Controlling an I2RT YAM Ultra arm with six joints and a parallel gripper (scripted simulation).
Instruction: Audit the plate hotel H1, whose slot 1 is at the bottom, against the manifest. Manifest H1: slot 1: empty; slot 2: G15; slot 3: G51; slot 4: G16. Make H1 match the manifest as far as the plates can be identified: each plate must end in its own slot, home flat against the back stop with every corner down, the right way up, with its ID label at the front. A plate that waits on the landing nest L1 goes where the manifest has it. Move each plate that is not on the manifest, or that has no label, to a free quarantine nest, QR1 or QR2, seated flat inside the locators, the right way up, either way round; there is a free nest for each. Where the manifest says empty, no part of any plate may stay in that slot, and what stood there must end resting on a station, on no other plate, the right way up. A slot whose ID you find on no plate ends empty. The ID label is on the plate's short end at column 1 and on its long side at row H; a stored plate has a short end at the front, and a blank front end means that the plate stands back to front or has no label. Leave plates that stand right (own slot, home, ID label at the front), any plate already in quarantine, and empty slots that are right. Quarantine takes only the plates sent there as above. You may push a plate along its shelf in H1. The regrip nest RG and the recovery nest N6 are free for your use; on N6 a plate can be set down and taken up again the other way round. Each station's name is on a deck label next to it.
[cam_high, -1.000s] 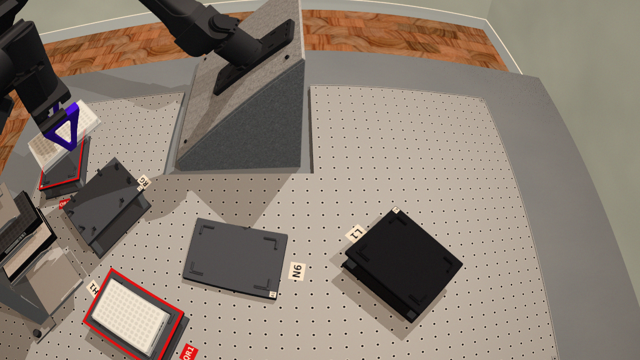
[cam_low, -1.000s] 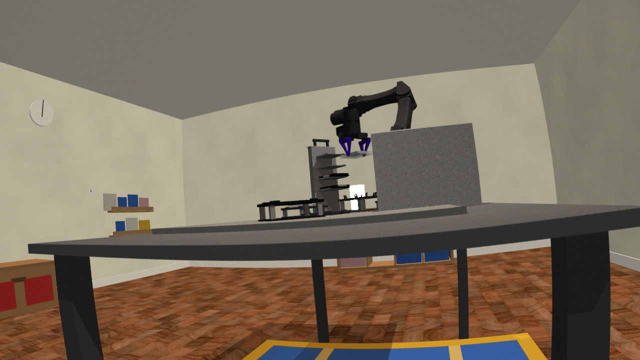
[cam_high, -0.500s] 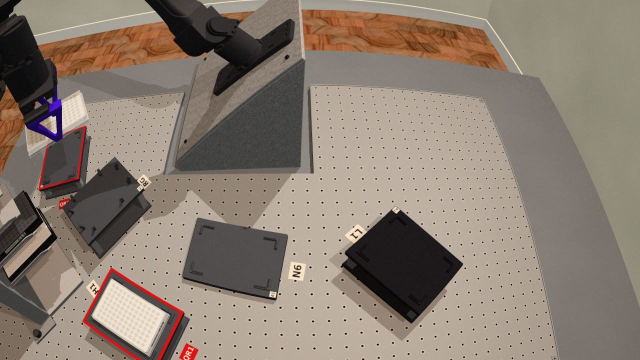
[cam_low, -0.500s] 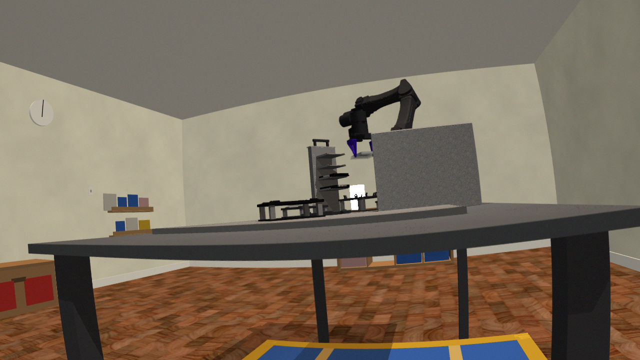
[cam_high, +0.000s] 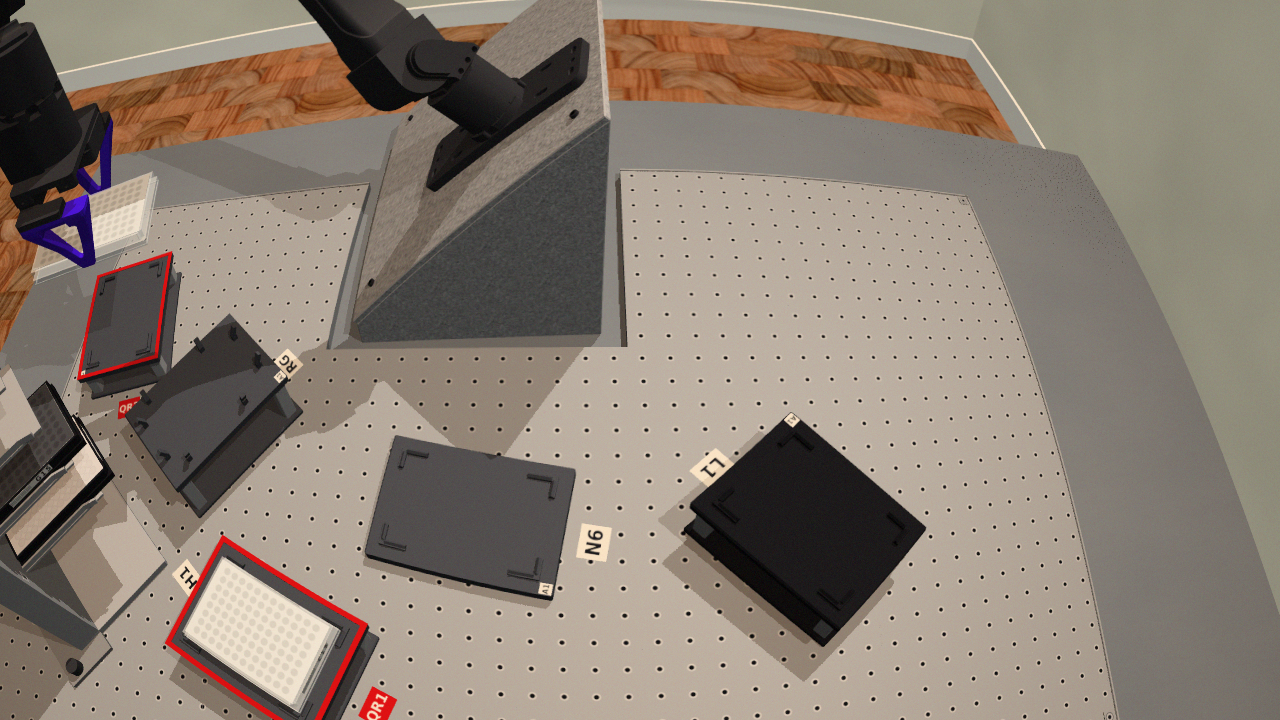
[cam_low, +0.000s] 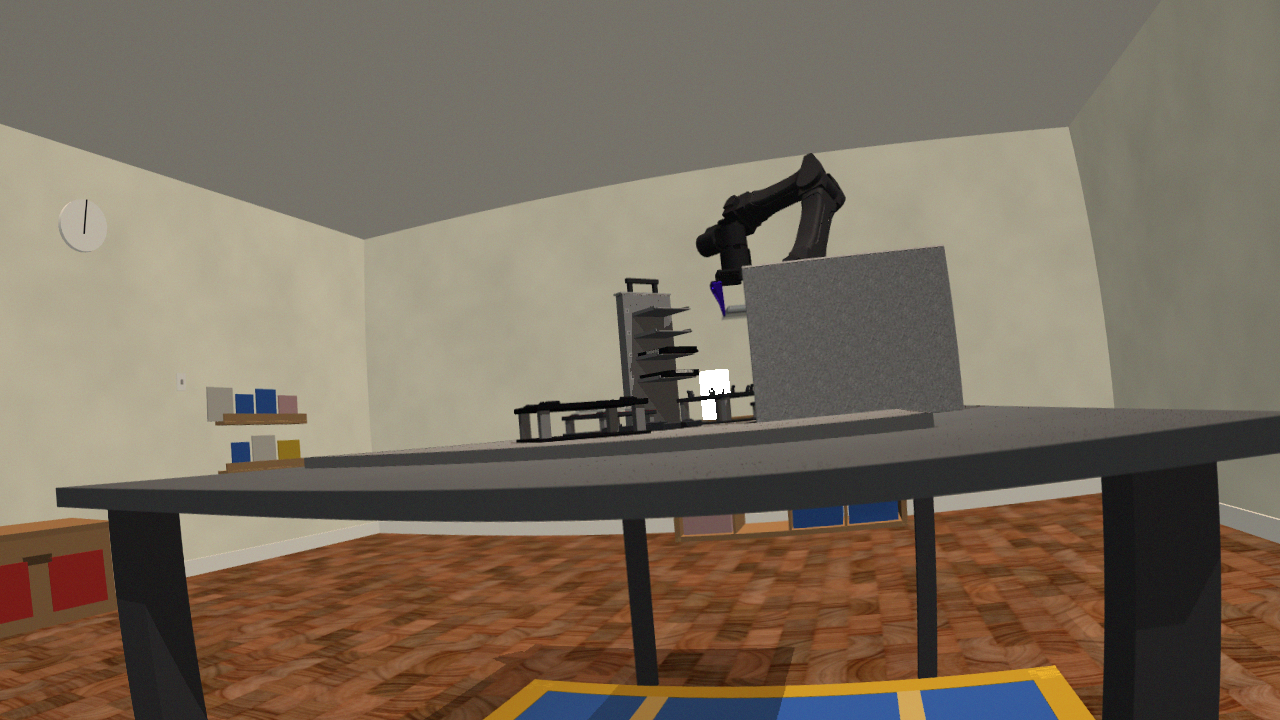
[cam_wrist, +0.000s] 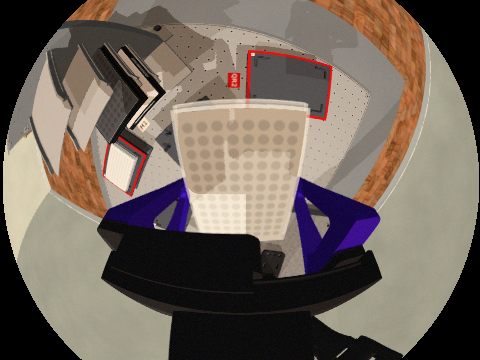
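The quarantine nest QR2 lies 210 mm below my hand, 100 mm to the right of it and 70 mm behind it. From my hand the other things lie so: plate hotel H1: 260 mm ahead, 90 mm to the right, 80 mm below; then regrip nest RG: 190 mm below, 70 mm to the left, 50 mm ahead; then quarantine nest QR1: 270 mm ahead, 210 mm below, 180 mm to the left.
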